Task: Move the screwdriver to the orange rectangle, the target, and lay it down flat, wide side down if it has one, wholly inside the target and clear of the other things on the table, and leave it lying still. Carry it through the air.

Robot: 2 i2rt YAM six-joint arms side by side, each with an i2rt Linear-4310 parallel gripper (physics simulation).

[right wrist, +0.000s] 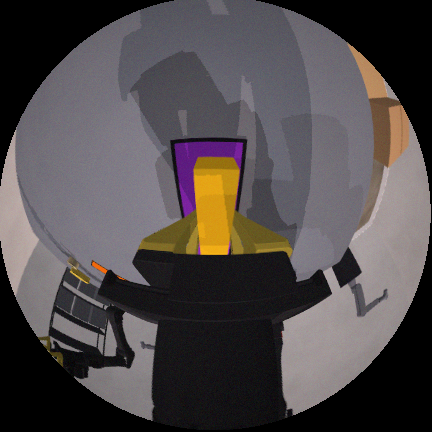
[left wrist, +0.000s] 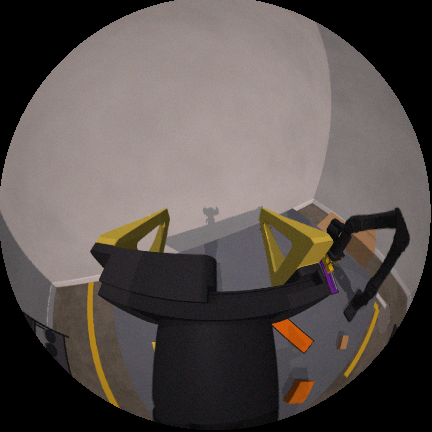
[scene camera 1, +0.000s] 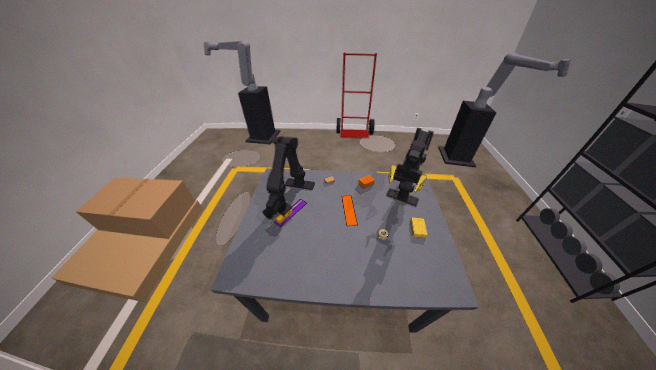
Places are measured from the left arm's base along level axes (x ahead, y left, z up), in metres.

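Where they show: left gripper, between the fingertips: (left wrist: pixel 213 212) (scene camera 1: pixel 402 187); right gripper, between the fingertips: (right wrist: pixel 214 212) (left wrist: pixel 325 265) (scene camera 1: pixel 285 216); left arm's base, origin of its link: (scene camera 1: pixel 402 197); right arm's base, origin of its link: (left wrist: pixel 354 304) (scene camera 1: pixel 299 184).
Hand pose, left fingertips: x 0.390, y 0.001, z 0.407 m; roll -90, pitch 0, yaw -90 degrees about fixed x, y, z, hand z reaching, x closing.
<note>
Things, the pixels of their centre, and the offset from my left fingertips. "spot": a spot on its surface instead. Level surfaces: height alone.
- screwdriver, middle of its body: (right wrist: pixel 213 248) (left wrist: pixel 329 271) (scene camera 1: pixel 290 210) dx +0.062, dy -0.555, dz -0.393 m
- purple rectangle, a spot on its surface: (right wrist: pixel 220 148) spot: dx +0.167, dy -0.573, dz -0.406 m
- table, height of its surface: dz -0.407 m
- orange block, middle of its body: (scene camera 1: pixel 366 181) dx -0.394, dy -0.256, dz -0.387 m
- small tan block, middle of its body: (left wrist: pixel 342 342) (scene camera 1: pixel 329 180) dx -0.294, dy -0.488, dz -0.397 m
- tan ring-shaped piece, middle of its body: (right wrist: pixel 72 262) (scene camera 1: pixel 383 234) dx -0.052, dy -0.018, dz -0.395 m
- yellow block, middle of its body: (scene camera 1: pixel 418 227) (right wrist: pixel 79 274) dx -0.188, dy +0.142, dz -0.392 m
The screwdriver (scene camera 1: pixel 280 219) (left wrist: pixel 328 265) (right wrist: pixel 215 195) shows its thick yellow-orange handle over a purple rectangle (scene camera 1: pixel 300 203) (right wrist: pixel 220 148) at the left of the table in scene camera 1. My right gripper (scene camera 1: pixel 284 215) (right wrist: pixel 214 212) is shut on the handle, one finger against each side. The shaft is mostly hidden by the gripper. Whether the handle touches the table is hard to tell. The orange target rectangle (scene camera 1: pixel 349 211) (left wrist: pixel 293 336) (right wrist: pixel 102 267) lies mid-table, with no object on it. My left gripper (scene camera 1: pixel 407 178) (left wrist: pixel 213 212) is open and empty, raised at the back right.
On the table (scene camera 1: pixel 310 272), an orange block (scene camera 1: pixel 366 181) (left wrist: pixel 299 391) and a small tan block (scene camera 1: pixel 329 180) (left wrist: pixel 343 342) are at the back. A tan ring-shaped piece (scene camera 1: pixel 383 230) and a yellow block (scene camera 1: pixel 419 227) are right of the target in scene camera 1.
</note>
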